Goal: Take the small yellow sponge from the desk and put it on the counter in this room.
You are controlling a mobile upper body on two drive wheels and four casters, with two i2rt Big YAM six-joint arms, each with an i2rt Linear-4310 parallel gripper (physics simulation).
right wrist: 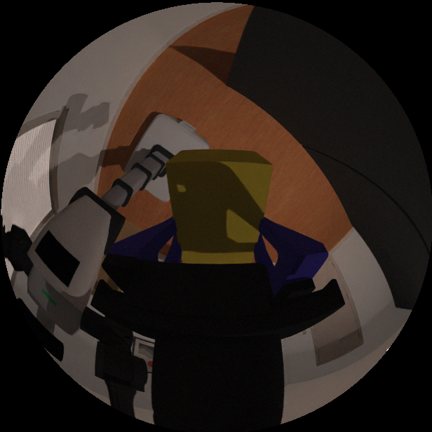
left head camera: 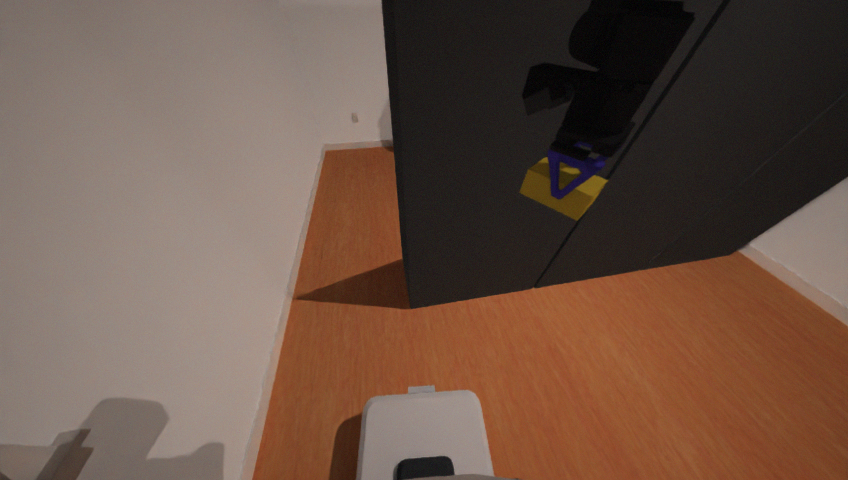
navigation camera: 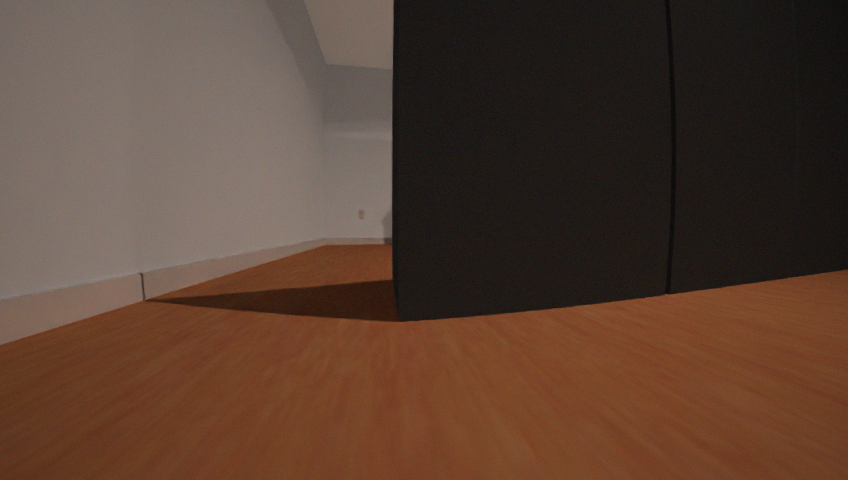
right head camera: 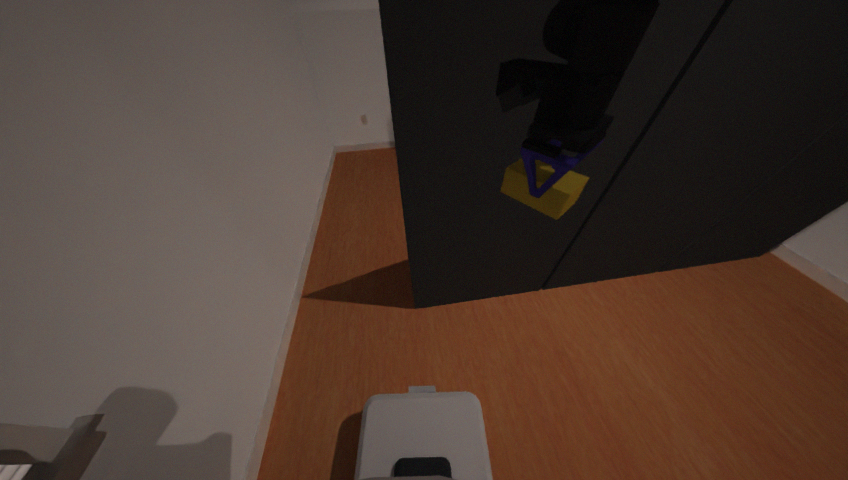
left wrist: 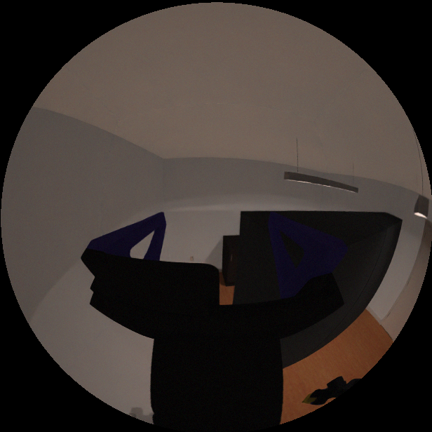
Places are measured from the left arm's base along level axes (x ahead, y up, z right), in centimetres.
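Pixels of known places: right gripper, fingertip midpoint: (left head camera: 563,189) (right head camera: 544,187).
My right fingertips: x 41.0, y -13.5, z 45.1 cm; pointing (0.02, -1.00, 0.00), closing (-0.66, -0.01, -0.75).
Behind a point stands the place of what it marks.
The small yellow sponge (left head camera: 577,205) {y -13.2, x 36.4, z 44.9 cm} (right head camera: 556,205) {y -13.4, x 36.3, z 45.0 cm} (right wrist: 200,205) is held up in the air between the blue fingers of my right gripper (left head camera: 562,184) {y -13.5, x 41.0, z 45.1 cm} (right head camera: 538,184) {y -13.5, x 41.0, z 45.1 cm} (right wrist: 217,217), which is shut on it. In both head views they show in front of a tall dark cabinet. A bit of yellow also shows at the lower right of the left wrist view. My left gripper (left wrist: 216,217) is open and empty, its two blue fingers wide apart. I cannot make out a desk or a counter in these views.
The tall dark cabinet (left head camera: 476,220) {y -63.9, x 89.9, z 50.8 cm} (right head camera: 476,237) {y -75.6, x 89.9, z 52.0 cm} (right wrist: 325,90) (navigation camera: 523,178) {y -104.9, x 89.8, z 50.4 cm} stands ahead and to the right. A pale wall (left head camera: 178,208) {y -47.0, x 82.3, z -65.2 cm} (navigation camera: 148,148) {y -91.0, x 102.9, z -67.8 cm} runs along the left. Wood floor (navigation camera: 446,404) {y -141.0, x 59.1, z 25.7 cm} runs between wall and cabinet. A small dark box-like piece (left wrist: 231,260) shows farther back.
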